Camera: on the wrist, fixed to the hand. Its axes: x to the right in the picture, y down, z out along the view.
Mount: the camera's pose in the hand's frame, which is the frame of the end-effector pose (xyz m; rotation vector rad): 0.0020 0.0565 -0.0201 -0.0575 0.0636 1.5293
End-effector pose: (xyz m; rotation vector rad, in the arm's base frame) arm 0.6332 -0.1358 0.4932 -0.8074 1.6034 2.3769
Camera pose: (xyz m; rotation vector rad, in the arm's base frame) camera 0.6147 -0.1774 0.5323 -0.3643 -1.3347 -1.5281
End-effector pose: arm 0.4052 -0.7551 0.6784 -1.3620 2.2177 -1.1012
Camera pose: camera 0.3571 -0.7337 0.6496 0.5200 2.3436 -0.4210
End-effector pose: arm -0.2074 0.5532 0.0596 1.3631 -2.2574 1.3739
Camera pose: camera -0.2579 0.5765 0.0370 0.5787 2.4032 -1.0580
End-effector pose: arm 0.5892 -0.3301 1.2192 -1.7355 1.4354 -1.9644
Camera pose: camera 0.5462 -0.3505 1.1827 -0.1685 1.8669 -1.0337
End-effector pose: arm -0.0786 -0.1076 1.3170 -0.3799 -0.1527 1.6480
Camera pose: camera -0.1251 -0.1148 1.2798 0.6347 -0.2084 -3.0075
